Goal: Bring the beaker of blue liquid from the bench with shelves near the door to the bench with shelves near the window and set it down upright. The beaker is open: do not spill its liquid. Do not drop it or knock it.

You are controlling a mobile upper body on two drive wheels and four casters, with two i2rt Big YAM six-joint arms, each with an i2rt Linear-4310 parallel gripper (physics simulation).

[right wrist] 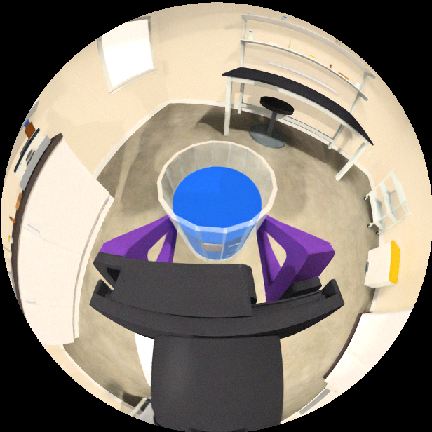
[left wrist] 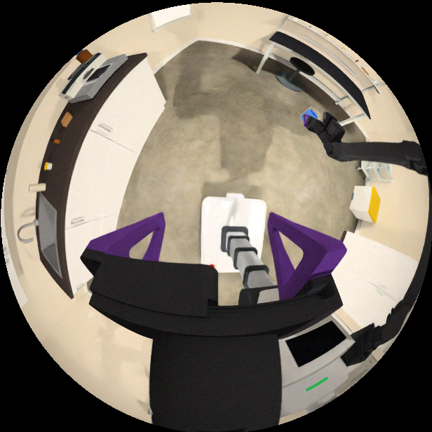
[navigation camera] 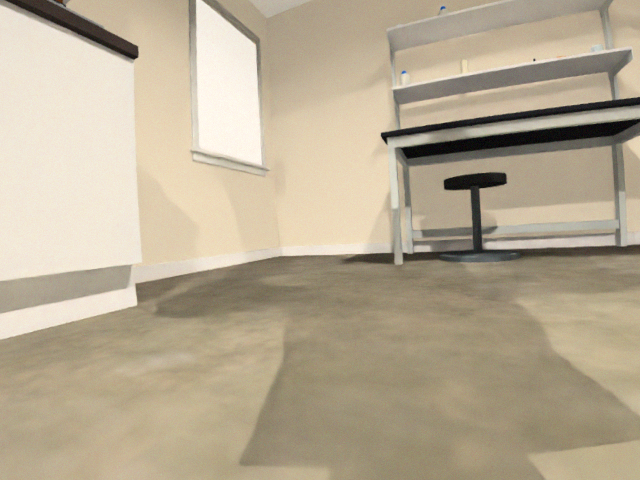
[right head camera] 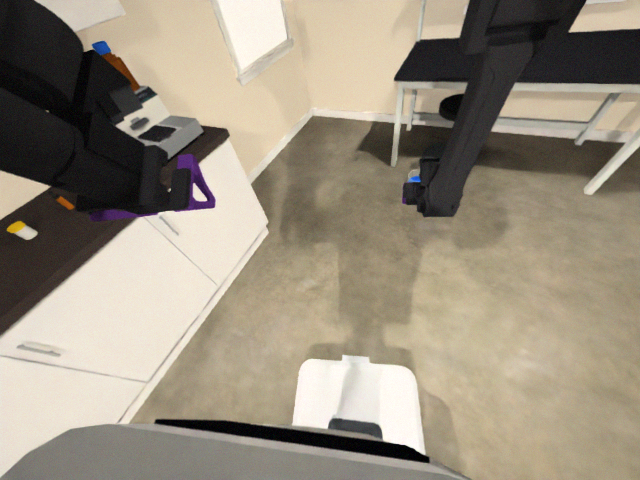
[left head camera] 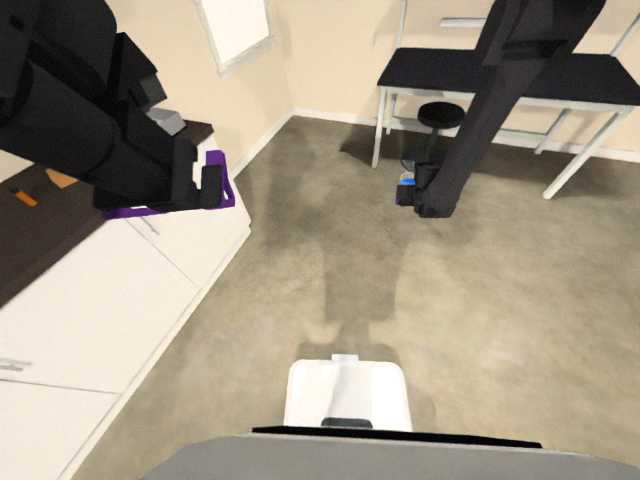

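Note:
The open glass beaker of blue liquid [left head camera: 407,181] [right head camera: 415,179] [left wrist: 311,114] [right wrist: 217,197] is upright between the purple fingers of my right gripper [left head camera: 404,194] [right wrist: 216,217], which is shut on it and holds it in the air over the floor. The liquid surface looks level, below the rim. My left gripper [left wrist: 215,218] is open and empty, at the left in both head views. A bench with a black top and shelves [left head camera: 434,69] [right head camera: 434,64] [left wrist: 325,62] [right wrist: 300,92] [navigation camera: 516,142] stands ahead to the right, beyond the beaker, near the window [left head camera: 237,31] [right wrist: 127,55] [navigation camera: 227,87].
A black stool [left head camera: 440,114] [right wrist: 276,105] [navigation camera: 474,180] stands at the bench, under its top. A white cabinet with a dark countertop [left head camera: 31,248] [right head camera: 31,279] runs along the left side, with a grey device [right head camera: 183,134] on it. A white box with a yellow side [right wrist: 380,265] is at the right.

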